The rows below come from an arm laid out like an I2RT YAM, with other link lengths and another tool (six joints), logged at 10 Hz.
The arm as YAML. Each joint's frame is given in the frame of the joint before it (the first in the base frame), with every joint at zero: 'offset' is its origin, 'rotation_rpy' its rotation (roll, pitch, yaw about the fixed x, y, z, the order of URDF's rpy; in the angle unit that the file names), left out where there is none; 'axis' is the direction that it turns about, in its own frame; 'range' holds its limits. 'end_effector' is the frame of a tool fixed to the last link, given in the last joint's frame.
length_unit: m
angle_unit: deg
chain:
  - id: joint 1
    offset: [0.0, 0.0, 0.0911]
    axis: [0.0, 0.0, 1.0]
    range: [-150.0, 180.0]
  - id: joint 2
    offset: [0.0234, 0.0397, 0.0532]
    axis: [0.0, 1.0, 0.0]
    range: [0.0, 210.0]
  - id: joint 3
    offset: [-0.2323, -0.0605, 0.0]
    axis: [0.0, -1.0, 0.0]
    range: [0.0, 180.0]
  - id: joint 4
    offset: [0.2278, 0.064, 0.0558]
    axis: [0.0, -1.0, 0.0]
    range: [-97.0, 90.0]
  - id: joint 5
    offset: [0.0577, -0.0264, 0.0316]
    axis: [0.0, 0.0, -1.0]
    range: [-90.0, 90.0]
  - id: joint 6
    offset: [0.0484, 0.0, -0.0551]
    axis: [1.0, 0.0, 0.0]
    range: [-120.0, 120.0]
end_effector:
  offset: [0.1, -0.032, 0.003]
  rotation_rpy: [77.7, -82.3, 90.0]
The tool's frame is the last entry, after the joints.
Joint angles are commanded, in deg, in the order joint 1, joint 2, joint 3, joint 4, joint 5, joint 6. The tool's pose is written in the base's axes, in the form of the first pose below.
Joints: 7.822 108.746 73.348 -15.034 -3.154 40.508
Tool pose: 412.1, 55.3, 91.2, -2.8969, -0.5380, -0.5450
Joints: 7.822 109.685 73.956 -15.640 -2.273 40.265
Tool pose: 412.3, 53.0, 87.4, -2.9219, -0.5346, -0.5387
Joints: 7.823 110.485 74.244 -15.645 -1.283 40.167
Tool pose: 413.0, 50.4, 83.8, -2.9417, -0.5367, -0.5379
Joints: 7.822 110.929 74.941 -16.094 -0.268 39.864
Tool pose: 414.7, 47.9, 84.2, -2.9598, -0.5448, -0.5354
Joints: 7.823 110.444 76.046 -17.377 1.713 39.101
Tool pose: 416.6, 42.8, 92.5, -2.9887, -0.5709, -0.5309
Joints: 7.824 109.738 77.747 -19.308 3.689 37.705
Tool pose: 419.2, 37.6, 104.9, -3.0235, -0.6023, -0.5140
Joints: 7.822 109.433 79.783 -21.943 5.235 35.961
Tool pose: 420.5, 33.2, 115.4, -3.0683, -0.6200, -0.4814
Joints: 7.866 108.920 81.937 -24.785 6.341 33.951
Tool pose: 421.4, 30.3, 127.6, -3.1104, -0.6353, -0.4405
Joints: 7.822 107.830 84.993 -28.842 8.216 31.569
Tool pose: 421.4, 24.6, 147.8, 3.1157, -0.6591, -0.3947
